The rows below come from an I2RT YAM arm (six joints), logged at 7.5 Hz.
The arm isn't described. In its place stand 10 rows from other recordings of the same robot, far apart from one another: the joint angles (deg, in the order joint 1, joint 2, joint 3, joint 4, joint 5, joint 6), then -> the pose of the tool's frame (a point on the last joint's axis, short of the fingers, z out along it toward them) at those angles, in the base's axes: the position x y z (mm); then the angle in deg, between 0 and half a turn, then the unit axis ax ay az.
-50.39 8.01 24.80 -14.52 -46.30 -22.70 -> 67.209 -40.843 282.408 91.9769 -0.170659 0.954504 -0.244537
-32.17 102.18 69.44 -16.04 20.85 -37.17 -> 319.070 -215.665 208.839 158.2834 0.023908 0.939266 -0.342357
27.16 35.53 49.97 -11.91 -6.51 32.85 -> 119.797 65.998 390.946 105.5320 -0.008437 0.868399 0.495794
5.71 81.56 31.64 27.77 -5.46 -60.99 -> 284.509 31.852 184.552 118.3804 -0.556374 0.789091 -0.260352
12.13 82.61 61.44 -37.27 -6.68 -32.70 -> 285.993 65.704 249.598 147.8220 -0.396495 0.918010 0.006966
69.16 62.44 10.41 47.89 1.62 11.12 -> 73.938 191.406 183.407 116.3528 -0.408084 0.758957 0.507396
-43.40 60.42 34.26 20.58 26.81 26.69 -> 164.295 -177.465 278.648 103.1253 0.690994 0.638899 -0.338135
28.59 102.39 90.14 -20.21 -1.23 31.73 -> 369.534 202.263 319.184 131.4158 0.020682 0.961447 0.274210
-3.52 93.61 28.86 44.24 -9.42 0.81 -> 297.398 -12.456 142.748 110.5780 -0.019254 0.997653 0.065716
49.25 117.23 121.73 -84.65 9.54 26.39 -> 264.920 298.416 319.782 166.4022 -0.191101 0.981483 -0.013077
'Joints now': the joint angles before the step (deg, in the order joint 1, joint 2, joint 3, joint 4, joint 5, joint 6). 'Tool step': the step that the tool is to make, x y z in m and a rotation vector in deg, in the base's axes. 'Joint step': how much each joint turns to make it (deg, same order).
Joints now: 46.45 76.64 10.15 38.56 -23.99 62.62
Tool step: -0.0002 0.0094 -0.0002 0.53 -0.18 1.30
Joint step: 1.84 2.60 1.14 2.17 0.37 0.49
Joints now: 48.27 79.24 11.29 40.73 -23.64 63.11
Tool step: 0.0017 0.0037 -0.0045 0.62 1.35 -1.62
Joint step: 0.50 3.16 0.12 3.56 1.25 2.42
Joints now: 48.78 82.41 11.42 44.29 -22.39 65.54
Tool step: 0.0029 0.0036 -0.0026 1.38 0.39 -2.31
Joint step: 0.33 3.05 0.12 4.59 1.85 2.40
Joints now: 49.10 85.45 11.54 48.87 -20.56 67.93
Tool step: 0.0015 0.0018 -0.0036 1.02 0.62 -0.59
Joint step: 0.02 2.66 -0.07 3.57 0.08 1.38
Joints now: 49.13 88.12 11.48 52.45 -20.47 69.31
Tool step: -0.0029 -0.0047 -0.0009 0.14 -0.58 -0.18
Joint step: -0.21 -0.66 -1.36 1.07 0.11 -0.35
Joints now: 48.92 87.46 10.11 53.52 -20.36 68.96
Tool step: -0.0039 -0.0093 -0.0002 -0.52 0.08 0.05
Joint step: -1.00 -2.74 -1.84 -1.60 -0.84 -0.74
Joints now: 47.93 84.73 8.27 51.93 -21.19 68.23
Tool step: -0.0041 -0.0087 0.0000 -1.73 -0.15 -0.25
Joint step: -0.79 -3.80 -1.38 -4.13 0.06 -1.49
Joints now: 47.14 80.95 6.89 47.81 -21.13 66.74
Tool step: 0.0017 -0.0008 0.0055 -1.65 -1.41 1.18
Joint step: -0.62 -3.35 1.16 -5.82 -0.63 -2.94
